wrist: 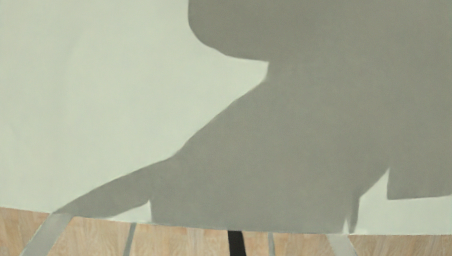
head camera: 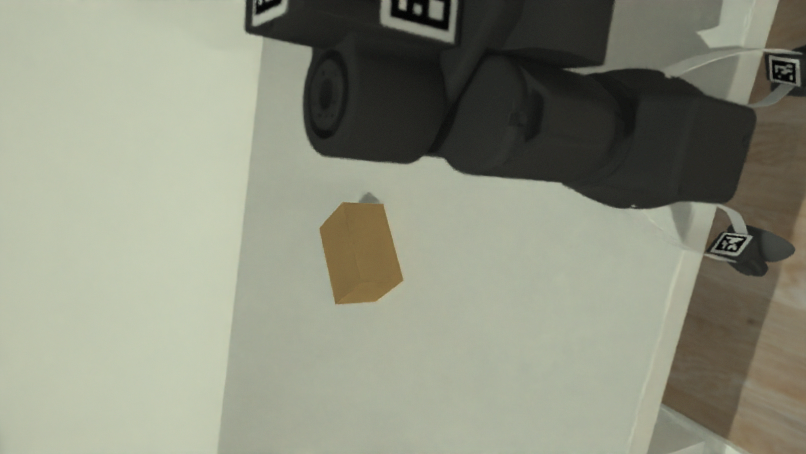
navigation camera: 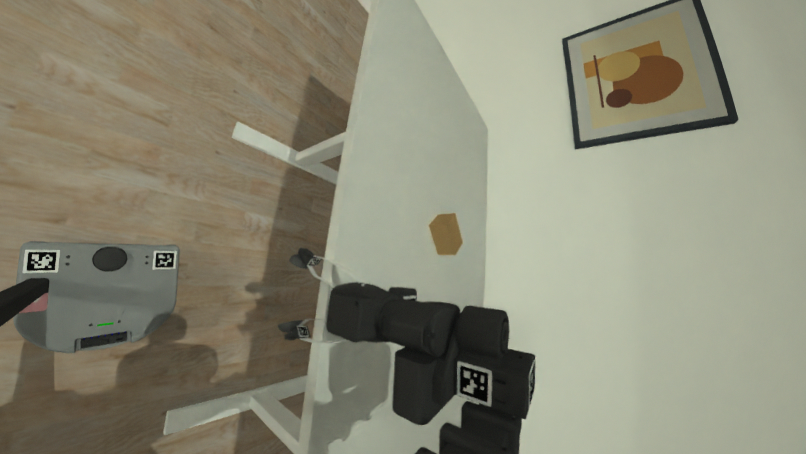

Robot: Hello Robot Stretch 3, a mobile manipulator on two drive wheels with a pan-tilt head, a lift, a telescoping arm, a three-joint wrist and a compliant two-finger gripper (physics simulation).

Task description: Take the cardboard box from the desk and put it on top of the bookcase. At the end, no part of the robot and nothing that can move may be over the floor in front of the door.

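Pixels of known places: gripper, fingertip midpoint: (head camera: 795,166) (navigation camera: 291,291); robot's base, link origin: (navigation camera: 110,257).
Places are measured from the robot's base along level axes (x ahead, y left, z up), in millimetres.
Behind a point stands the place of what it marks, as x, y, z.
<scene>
The cardboard box (head camera: 363,253) {90, -538, 991} (navigation camera: 446,234) {92, -536, 992} is a small orange-brown block on the white desk (head camera: 507,349) {140, -366, 951} (navigation camera: 417,112) {392, -464, 951}, towards the wall side. The box does not show in the wrist view. My gripper (head camera: 771,159) {-21, -221, 852} (navigation camera: 297,294) {-21, -221, 852} is open, with its fingertips apart and nothing between them. It points away from the wall, and its tips are out past the desk's front edge, over the floor. The box is apart from it, beside the wrist and closer to the wall. In the wrist view the pale desk surface (wrist: 100,100) {9, -273, 951} carries a large shadow. The bookcase and the door do not show.
The wall (head camera: 112,225) {129, -1058, 1144} (navigation camera: 620,281) {-48, -1038, 1398} runs along the desk's back edge, with a framed picture (navigation camera: 570,93) {702, -1103, 1296} on it. White trestle legs (navigation camera: 265,140) (navigation camera: 208,414) stick out under the desk's front. My base (navigation camera: 101,293) {-98, 12, 161} stands on the wooden floor (navigation camera: 141,140) {437, -40, 0} in front of the desk.
</scene>
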